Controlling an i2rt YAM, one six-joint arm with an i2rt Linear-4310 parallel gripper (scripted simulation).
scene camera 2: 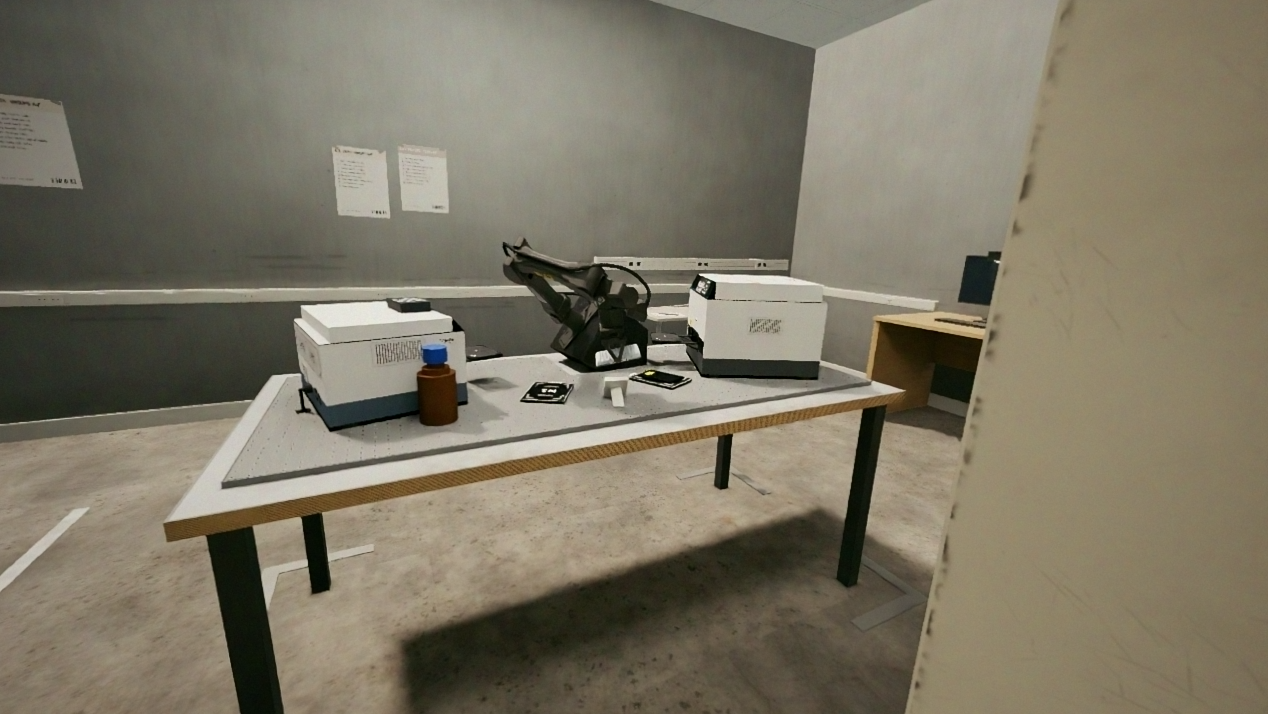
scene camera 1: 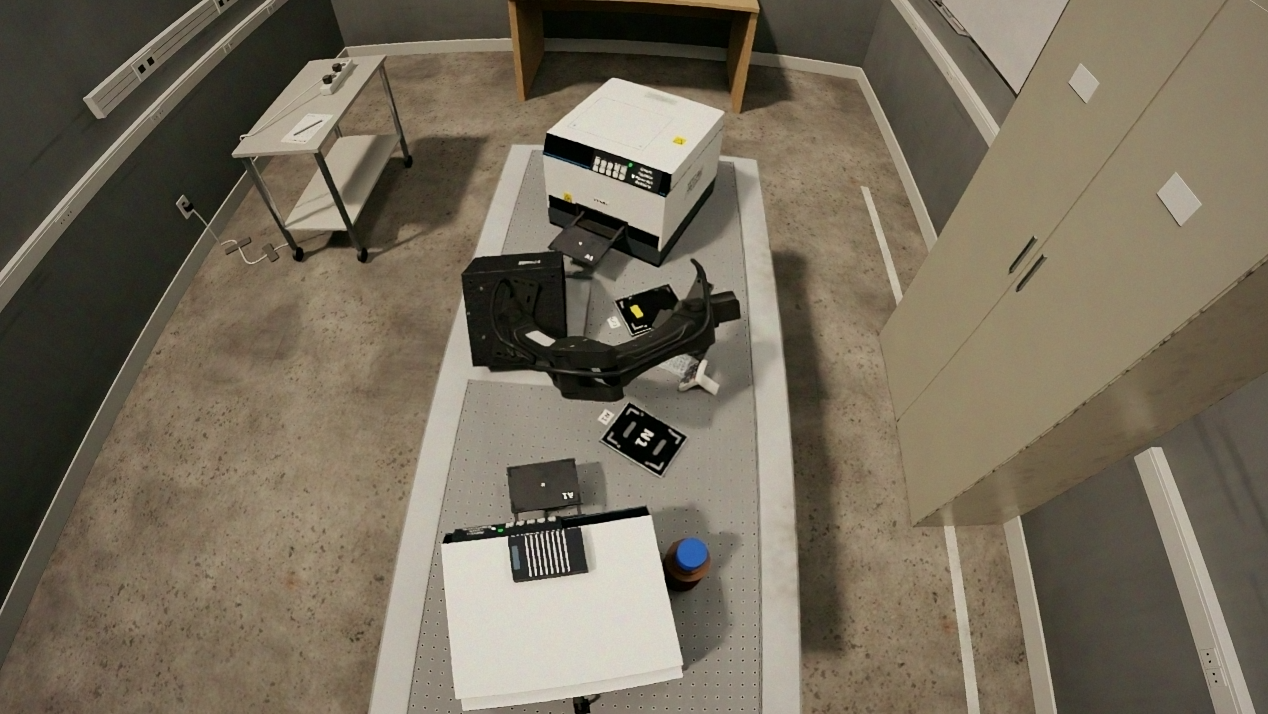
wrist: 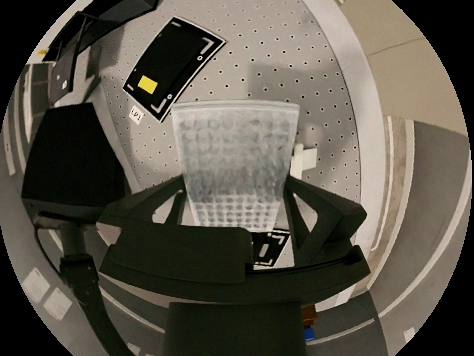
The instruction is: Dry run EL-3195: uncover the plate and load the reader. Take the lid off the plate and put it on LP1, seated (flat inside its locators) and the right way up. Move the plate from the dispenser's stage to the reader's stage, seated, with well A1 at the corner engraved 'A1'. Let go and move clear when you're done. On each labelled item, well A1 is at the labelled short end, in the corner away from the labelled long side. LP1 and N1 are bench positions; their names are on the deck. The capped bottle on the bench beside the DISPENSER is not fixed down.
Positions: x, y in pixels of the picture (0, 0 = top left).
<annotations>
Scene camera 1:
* black plate: 643, 309
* dispenser stage: 561, 489
</annotations>
